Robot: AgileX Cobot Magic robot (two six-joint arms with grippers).
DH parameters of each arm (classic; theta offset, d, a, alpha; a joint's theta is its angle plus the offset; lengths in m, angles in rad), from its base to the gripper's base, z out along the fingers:
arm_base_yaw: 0 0.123 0 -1.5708
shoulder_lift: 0.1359 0 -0.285 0
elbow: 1.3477 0 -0.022 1.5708
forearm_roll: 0 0.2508 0 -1.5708
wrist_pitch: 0 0 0.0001 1.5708
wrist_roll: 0 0.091 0 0
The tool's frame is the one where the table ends.
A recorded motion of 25 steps. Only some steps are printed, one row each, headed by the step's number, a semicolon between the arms.
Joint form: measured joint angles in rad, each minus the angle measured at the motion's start. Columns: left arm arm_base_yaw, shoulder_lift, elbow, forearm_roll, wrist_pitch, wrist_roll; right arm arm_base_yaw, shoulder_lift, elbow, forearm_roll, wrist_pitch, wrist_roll.
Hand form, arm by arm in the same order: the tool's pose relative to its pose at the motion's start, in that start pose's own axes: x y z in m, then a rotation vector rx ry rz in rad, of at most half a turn. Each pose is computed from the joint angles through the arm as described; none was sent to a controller.
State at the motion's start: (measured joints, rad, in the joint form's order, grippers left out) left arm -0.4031 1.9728 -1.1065 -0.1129 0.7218 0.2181; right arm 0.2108 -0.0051 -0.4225 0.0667 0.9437 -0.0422
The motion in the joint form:
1: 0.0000 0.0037 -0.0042 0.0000 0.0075 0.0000; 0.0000 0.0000 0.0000 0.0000 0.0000 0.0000
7: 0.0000 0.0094 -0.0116 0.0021 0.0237 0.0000; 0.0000 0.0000 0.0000 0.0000 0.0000 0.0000
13: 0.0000 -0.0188 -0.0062 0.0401 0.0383 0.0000; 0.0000 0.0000 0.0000 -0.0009 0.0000 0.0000
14: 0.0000 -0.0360 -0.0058 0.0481 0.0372 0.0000; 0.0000 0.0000 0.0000 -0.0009 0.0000 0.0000
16: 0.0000 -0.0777 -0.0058 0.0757 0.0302 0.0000; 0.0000 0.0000 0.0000 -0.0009 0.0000 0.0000
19: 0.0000 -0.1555 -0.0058 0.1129 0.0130 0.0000; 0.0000 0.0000 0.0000 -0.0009 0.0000 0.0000
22: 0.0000 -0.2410 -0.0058 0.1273 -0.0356 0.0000; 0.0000 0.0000 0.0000 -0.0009 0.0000 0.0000
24: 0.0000 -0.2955 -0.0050 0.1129 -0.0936 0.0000; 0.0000 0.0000 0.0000 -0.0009 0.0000 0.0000
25: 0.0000 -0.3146 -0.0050 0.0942 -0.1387 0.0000; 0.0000 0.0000 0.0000 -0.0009 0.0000 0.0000
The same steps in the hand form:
1: -0.0003 0.0000 0.0005 0.0016 0.0068 0.0000; 0.0000 0.0000 0.0000 0.0000 0.0000 0.0000
7: -0.0006 0.0001 0.0011 0.0035 0.0213 0.0017; 0.0000 0.0000 0.0000 0.0000 0.0000 0.0000
13: 0.0017 0.0014 -0.0076 -0.0219 0.0186 0.0311; 0.0000 -0.0001 0.0000 0.0007 0.0000 -0.0005
14: 0.0014 0.0016 -0.0135 -0.0300 0.0021 0.0380; 0.0000 -0.0001 0.0000 0.0007 0.0000 -0.0005
16: 0.0004 0.0024 -0.0279 -0.0566 -0.0418 0.0602; 0.0000 -0.0001 0.0000 0.0007 0.0000 -0.0005
19: -0.0003 0.0028 -0.0550 -0.0986 -0.1299 0.0901; 0.0000 -0.0001 0.0000 0.0007 0.0000 -0.0005
22: -0.0015 0.0015 -0.0855 -0.1321 -0.2598 0.1045; 0.0000 -0.0001 0.0000 0.0007 0.0000 -0.0005
24: -0.0032 -0.0007 -0.1059 -0.1408 -0.3720 0.0983; 0.0000 -0.0001 0.0000 0.0007 0.0000 -0.0005
25: -0.0056 -0.0019 -0.1141 -0.1382 -0.4381 0.0874; 0.0000 -0.0001 0.0000 0.0007 0.0000 -0.0005

